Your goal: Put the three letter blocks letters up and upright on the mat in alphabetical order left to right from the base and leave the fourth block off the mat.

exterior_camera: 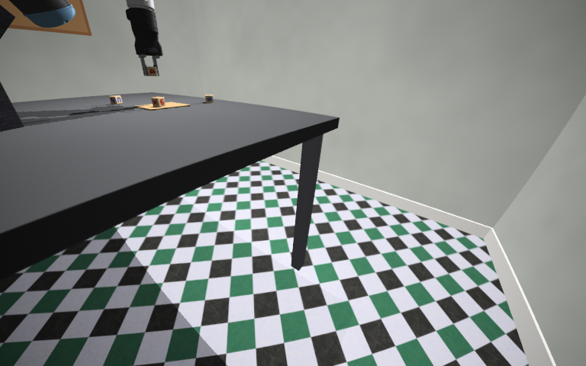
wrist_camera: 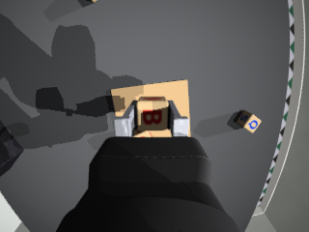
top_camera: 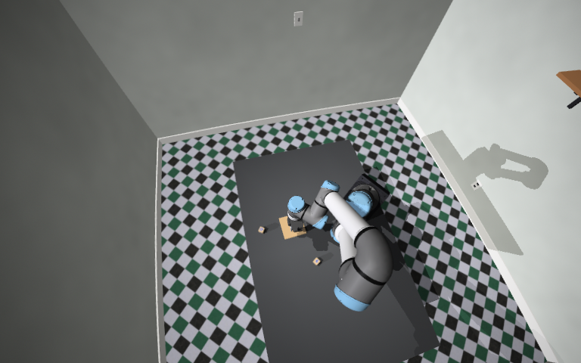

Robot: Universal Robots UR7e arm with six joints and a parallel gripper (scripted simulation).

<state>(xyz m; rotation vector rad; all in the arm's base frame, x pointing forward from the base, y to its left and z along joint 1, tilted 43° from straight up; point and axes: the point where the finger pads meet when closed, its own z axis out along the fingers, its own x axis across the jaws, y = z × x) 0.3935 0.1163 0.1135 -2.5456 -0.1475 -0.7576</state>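
The mat is 1 cm ahead of my hand, 5 cm to the right of it and 12 cm below it. Round my hand: G block (8 cm to the right, 10 cm below).
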